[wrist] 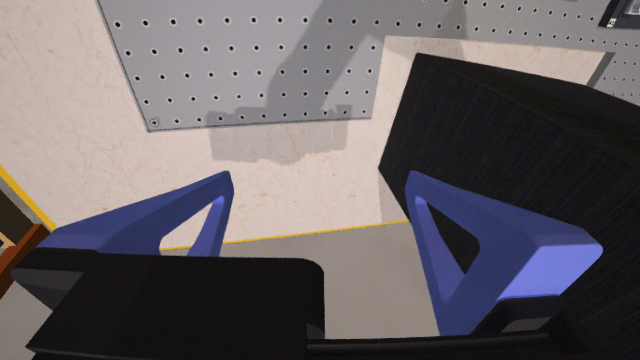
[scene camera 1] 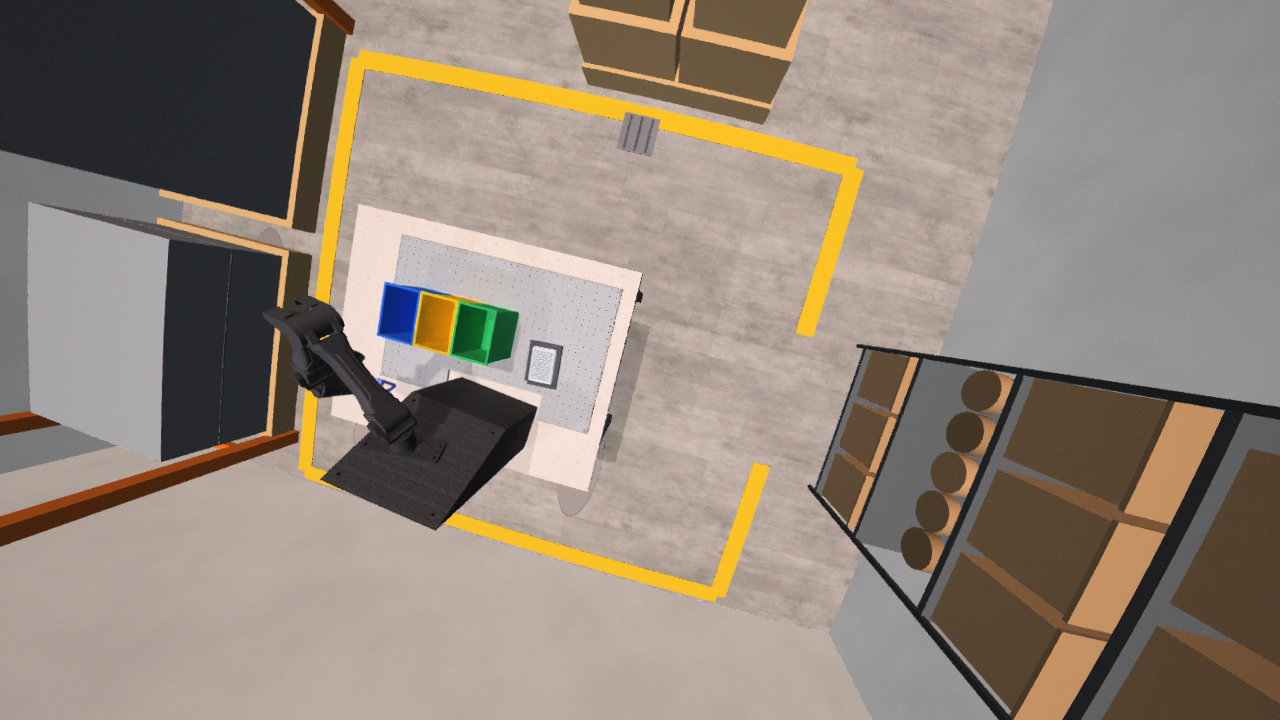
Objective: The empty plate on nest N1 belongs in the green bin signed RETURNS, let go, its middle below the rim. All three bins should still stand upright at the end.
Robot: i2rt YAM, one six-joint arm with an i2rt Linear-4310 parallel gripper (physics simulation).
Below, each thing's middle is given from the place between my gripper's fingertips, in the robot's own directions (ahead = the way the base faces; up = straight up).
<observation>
My hand is 220 mm short of the blue bin [scene camera 1: 399, 307], 90 mm above it and 70 mm to the left of it. Round my hand: gridded plate [scene camera 1: 543, 359] (490 mm to the right, 160 mm below, 30 mm ahead); then yellow bin [scene camera 1: 436, 315] (200 mm to the right, 190 mm ahead, 90 mm below); then green bin [scene camera 1: 482, 334] (320 mm to the right, 160 mm ahead, 90 mm below).
</observation>
